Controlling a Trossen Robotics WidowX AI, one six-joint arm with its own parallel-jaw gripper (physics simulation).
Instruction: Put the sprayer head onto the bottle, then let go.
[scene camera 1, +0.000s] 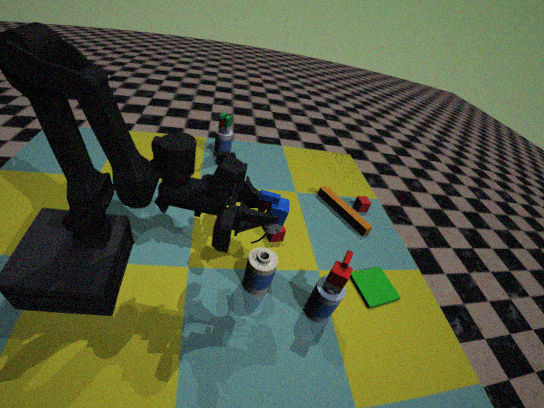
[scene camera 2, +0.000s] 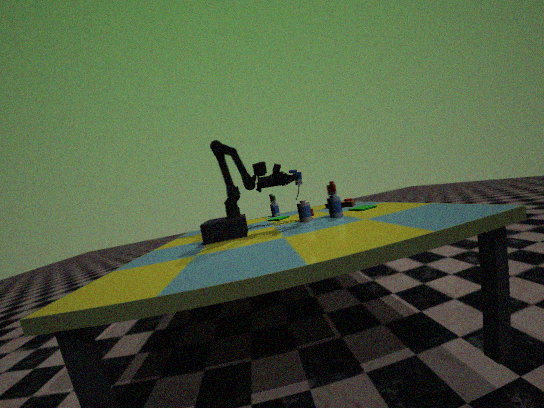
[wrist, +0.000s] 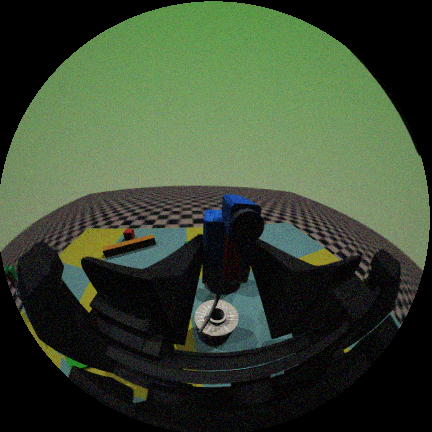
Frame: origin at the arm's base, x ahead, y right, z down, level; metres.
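Seen in the pictures: gripper, fingertip midpoint: (scene camera 1: 278, 212) (scene camera 2: 298, 176) (wrist: 225, 240); arm's base at its link origin: (scene camera 1: 93, 236) (scene camera 2: 233, 217).
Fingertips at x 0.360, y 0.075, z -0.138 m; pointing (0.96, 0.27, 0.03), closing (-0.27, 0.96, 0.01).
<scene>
Offsets run from my fingertips to a thing's top centre. "spot": to the spot under its first point.
The sprayer head @(spot: dx -0.003, dy +0.016, dz -0.022 m) (scene camera 1: 281, 209) (scene camera 2: 299, 178) (wrist: 213, 245) is blue with a dark red part, a round collar below and a thin dark curved tube hanging down. My gripper (scene camera 1: 269, 210) (scene camera 2: 293, 177) (wrist: 225, 240) is shut on it and holds it roughly upright above the table. The open bottle @(dx -0.005, dy +0.000, dz +0.123 m) (scene camera 1: 259, 277) (scene camera 2: 304, 212) (wrist: 216, 332), with a white top, a small round neck and a blue band, stands upright on the table. In the second scene view the tube's end hangs a little above the bottle's top, slightly to the left. In the wrist view the tube crosses in front of the neck.
A bottle @(dx +0.128, dy +0.082, dz +0.056 m) (scene camera 1: 321, 302) (scene camera 2: 335, 206) with a red head stands beside the open one. A bottle @(dx -0.048, dy -0.567, dz +0.056 m) (scene camera 1: 224, 143) (scene camera 2: 274, 208) with a green head stands farther back. A green plate @(dx +0.301, dy +0.042, dz +0.218 m) (scene camera 1: 375, 286), an orange bar @(dx +0.326, dy -0.243, dz +0.197 m) (scene camera 1: 345, 210) (wrist: 129, 246) and red blocks @(dx +0.409, dy -0.267, dz +0.188 m) (scene camera 1: 362, 204) @(dx +0.071, dy -0.149, dz +0.188 m) (scene camera 1: 276, 234) lie about.
</scene>
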